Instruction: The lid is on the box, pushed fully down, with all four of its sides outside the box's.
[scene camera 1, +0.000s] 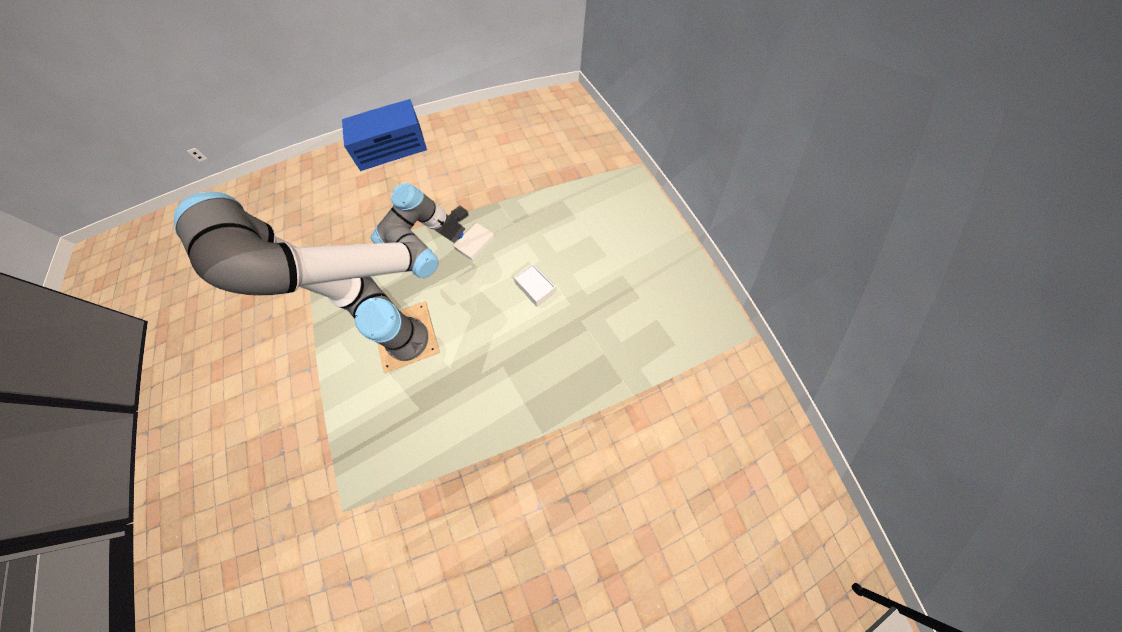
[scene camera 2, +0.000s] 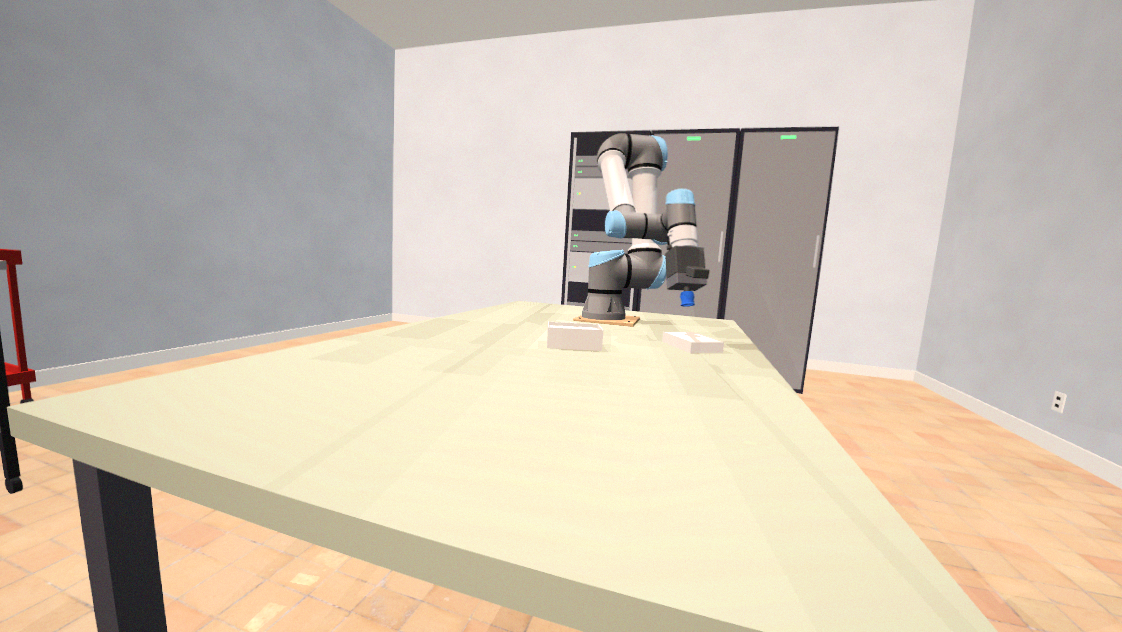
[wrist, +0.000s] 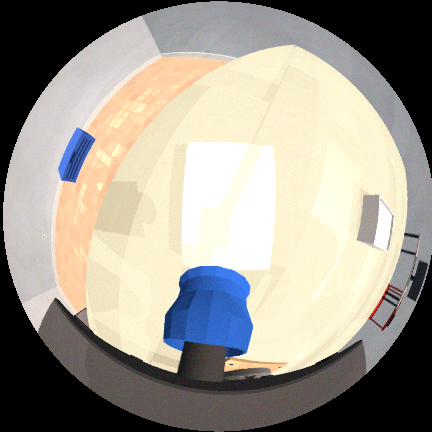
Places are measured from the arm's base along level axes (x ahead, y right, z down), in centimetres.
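Pixels of known places: hand, tool point: (scene camera 2: 687, 304) (wrist: 213, 290); arm's base, link origin: (scene camera 1: 407, 339) (scene camera 2: 603, 317) (wrist: 242, 375).
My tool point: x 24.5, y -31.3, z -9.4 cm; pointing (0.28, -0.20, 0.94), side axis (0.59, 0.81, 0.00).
For each thing: its middle in the pictures, then the offset to it from my tool point. Level surfaces: height alone.
- lid, body centre: (wrist: 228, 204) (scene camera 2: 691, 341) (scene camera 1: 474, 241) dx +4.0, dy -2.4, dz +8.9 cm
- box, body centre: (wrist: 378, 225) (scene camera 2: 573, 335) (scene camera 1: 534, 285) dx +22.6, dy +22.1, dz +7.8 cm
- pale green table, surface height: dz +10.2 cm
The lid (scene camera 1: 473, 241) (scene camera 2: 705, 346) (wrist: 255, 225) is a thin white rectangle lying flat on the table, apart from the box. The box (scene camera 1: 534, 283) (scene camera 2: 574, 338) (wrist: 369, 220) is white, open at the top, and stands upright on the table; in the wrist view it is at the far right. My gripper (scene camera 1: 461, 235) (scene camera 2: 687, 303) (wrist: 215, 270) is a blue suction cup pointing down. It is off, holds nothing and hangs above the lid with a visible gap. In the wrist view the cup overlaps the lid's lower edge.
The lid and box stand on a pale green table (scene camera 1: 565, 376) (scene camera 2: 471, 471) (wrist: 300, 100). The arm's base is on a wooden plate (scene camera 1: 428, 314) (scene camera 2: 628, 321). A blue cabinet (scene camera 1: 384, 135) (wrist: 76, 155) stands on the floor by the wall. Tall dark cabinets (scene camera 2: 785, 235) stand behind the arm.
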